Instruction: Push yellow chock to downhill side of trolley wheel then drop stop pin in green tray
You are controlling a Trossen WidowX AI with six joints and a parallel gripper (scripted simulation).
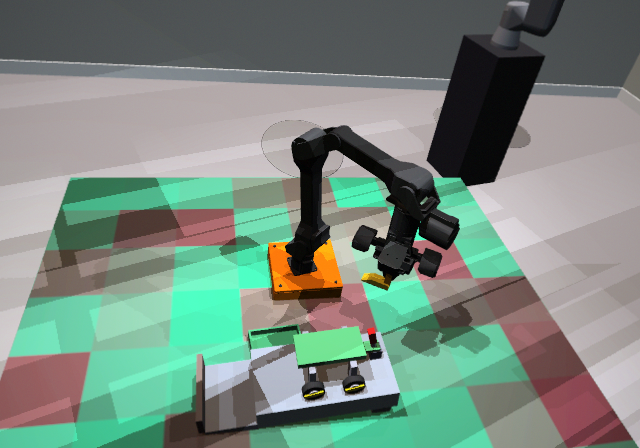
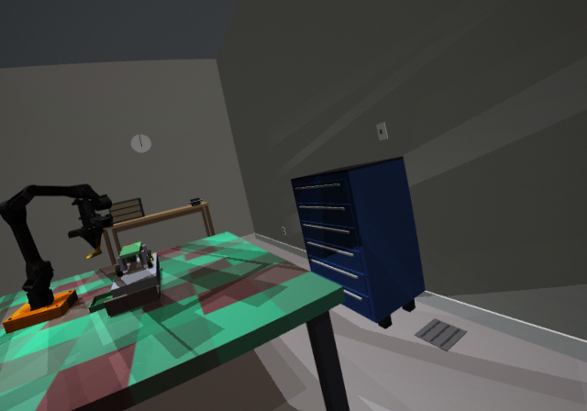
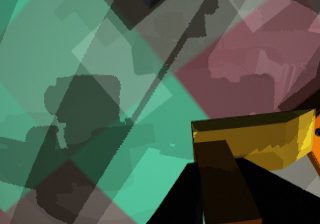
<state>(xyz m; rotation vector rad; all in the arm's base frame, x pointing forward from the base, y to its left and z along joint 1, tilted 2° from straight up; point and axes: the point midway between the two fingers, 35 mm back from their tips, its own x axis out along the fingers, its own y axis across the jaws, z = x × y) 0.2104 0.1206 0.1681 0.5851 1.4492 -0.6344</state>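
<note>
Now: gripper tip 2 cm past the yellow chock, 1 cm to the left of it and 1 cm above it. From my gripper tip the other things lie so: red-headed stop pin (12 cm ahead, 9 cm to the right, 5 cm below); then grey ramp (12 cm ahead, 19 cm to the right, 13 cm below); then trolley (12 cm ahead, 18 cm to the right, 7 cm below).
</note>
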